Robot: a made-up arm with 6 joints. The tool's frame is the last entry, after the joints.
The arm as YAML. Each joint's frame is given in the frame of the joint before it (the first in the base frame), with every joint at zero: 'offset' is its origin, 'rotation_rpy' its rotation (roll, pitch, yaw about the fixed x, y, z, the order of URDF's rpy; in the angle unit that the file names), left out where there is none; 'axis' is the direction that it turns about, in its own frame. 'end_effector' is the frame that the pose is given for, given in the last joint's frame.
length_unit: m
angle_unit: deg
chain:
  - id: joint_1
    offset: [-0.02, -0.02, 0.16]
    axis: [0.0, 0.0, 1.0]
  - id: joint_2
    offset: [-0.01, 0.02, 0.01]
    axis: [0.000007, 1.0, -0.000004]
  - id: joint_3
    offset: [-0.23, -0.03, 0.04]
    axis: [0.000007, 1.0, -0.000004]
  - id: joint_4
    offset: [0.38, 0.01, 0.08]
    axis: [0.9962, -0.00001, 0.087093]
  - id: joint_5
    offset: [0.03, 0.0, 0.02]
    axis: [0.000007, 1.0, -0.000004]
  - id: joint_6
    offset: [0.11, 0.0, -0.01]
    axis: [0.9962, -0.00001, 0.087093]
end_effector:
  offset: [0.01, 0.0, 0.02]
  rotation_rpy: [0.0, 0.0, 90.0]
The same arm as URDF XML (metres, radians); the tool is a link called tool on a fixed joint. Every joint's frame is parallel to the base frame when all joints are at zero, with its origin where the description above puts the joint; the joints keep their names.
<robot name="arm">
  <link name="base_link"/>
  <link name="link1"/>
  <link name="link2"/>
  <link name="link3"/>
  <link name="link4"/>
  <link name="link5"/>
  <link name="link6"/>
  <link name="tool"/>
  <joint name="joint_1" type="continuous">
    <parent link="base_link"/>
    <child link="link1"/>
    <origin xyz="-0.02 -0.02 0.16"/>
    <axis xyz="0 0 1"/>
  </joint>
  <joint name="joint_2" type="continuous">
    <parent link="link1"/>
    <child link="link2"/>
    <origin xyz="-0.01 0.02 0.01"/>
    <axis xyz="0 1 0"/>
  </joint>
  <joint name="joint_3" type="continuous">
    <parent link="link2"/>
    <child link="link3"/>
    <origin xyz="-0.23 -0.03 0.04"/>
    <axis xyz="0 1 0"/>
  </joint>
  <joint name="joint_4" type="continuous">
    <parent link="link3"/>
    <child link="link4"/>
    <origin xyz="0.38 0.01 0.08"/>
    <axis xyz="0.9962 0 0.0871"/>
  </joint>
  <joint name="joint_5" type="continuous">
    <parent link="link4"/>
    <child link="link5"/>
    <origin xyz="0.03 0 0.02"/>
    <axis xyz="0 1 0"/>
  </joint>
  <joint name="joint_6" type="continuous">
    <parent link="link5"/>
    <child link="link6"/>
    <origin xyz="0.11 0 -0.01"/>
    <axis xyz="0.9962 0 0.0871"/>
  </joint>
  <joint name="tool_fixed" type="fixed">
    <parent link="link6"/>
    <child link="tool"/>
    <origin xyz="0.01 0 0.02" rpy="0 0 1.5708"/>
  </joint>
</robot>

